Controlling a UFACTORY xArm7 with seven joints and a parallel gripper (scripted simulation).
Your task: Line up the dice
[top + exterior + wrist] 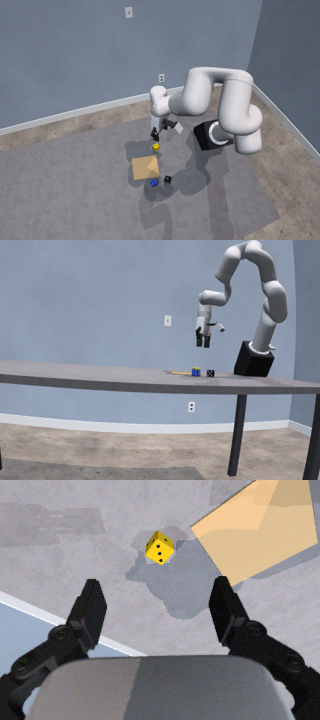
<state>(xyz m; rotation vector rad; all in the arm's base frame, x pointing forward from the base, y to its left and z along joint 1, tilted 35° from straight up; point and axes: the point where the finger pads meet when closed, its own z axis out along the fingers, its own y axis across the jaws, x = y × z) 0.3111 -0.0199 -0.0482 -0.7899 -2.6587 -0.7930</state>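
Now: the yellow die 14 cm below my hand, 3 cm ahead of it and 2 cm to the right of it. The rest, counted from my hand: tan mat (15 cm below, 11 cm to the left, 10 cm ahead); black die (21 cm to the left, 14 cm below, 1 cm behind); blue die (22 cm to the left, 14 cm below, 6 cm ahead).
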